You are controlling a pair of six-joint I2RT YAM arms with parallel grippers.
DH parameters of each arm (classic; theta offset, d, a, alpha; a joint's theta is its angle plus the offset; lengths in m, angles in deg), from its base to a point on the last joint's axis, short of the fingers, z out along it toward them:
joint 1: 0 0.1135 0.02 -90
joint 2: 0 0 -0.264 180
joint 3: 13.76 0 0.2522 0
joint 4: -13.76 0 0.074 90
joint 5: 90 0 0 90
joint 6: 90 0.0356 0 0
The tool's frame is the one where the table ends.
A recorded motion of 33 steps. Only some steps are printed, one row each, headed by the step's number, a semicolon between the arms.
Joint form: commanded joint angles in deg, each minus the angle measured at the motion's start. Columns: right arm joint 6, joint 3, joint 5, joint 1, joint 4, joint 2; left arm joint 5, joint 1, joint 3, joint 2, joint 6, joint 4.
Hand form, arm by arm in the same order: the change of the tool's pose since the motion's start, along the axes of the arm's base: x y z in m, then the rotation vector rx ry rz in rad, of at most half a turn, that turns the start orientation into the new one. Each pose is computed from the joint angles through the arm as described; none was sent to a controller.
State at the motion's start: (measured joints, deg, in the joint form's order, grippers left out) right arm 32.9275 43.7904 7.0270 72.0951 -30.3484 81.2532; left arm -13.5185 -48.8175 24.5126 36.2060 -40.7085 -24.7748
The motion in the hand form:
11: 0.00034 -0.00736 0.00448 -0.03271 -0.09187 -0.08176; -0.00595 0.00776 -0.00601 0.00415 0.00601 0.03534
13: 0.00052 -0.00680 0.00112 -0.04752 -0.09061 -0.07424; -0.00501 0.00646 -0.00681 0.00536 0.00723 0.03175
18: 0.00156 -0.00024 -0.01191 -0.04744 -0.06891 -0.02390; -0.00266 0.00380 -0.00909 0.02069 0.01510 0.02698
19: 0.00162 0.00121 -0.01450 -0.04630 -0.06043 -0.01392; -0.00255 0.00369 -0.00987 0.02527 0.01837 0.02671
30: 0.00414 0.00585 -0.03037 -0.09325 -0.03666 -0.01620; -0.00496 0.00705 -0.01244 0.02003 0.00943 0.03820
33: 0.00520 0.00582 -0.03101 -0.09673 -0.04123 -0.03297; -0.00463 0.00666 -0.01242 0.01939 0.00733 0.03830
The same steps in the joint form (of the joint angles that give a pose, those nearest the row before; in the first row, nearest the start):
11: 2.69 -0.35 7.08 0.41 -2.05 -1.72; -1.69 -0.16 -1.58 -3.19 -1.44 -2.38
13: 2.26 -0.46 7.08 0.40 -1.95 -0.98; -1.54 -0.18 -1.66 -2.61 -1.33 -1.78
18: -0.11 -1.25 4.89 0.33 1.80 1.92; -1.42 -0.14 -1.66 -0.97 -0.95 -1.00
19: -0.47 -1.34 4.23 0.32 2.49 2.55; -1.42 -0.14 -1.70 -0.78 -0.92 -1.08
30: -0.34 -1.15 3.75 0.04 3.51 6.75; -2.06 -0.14 -2.71 -2.51 -1.17 -1.32
33: 0.33 -1.08 4.32 -0.11 3.46 6.98; -2.12 -0.16 -2.73 -2.37 -1.13 -1.04

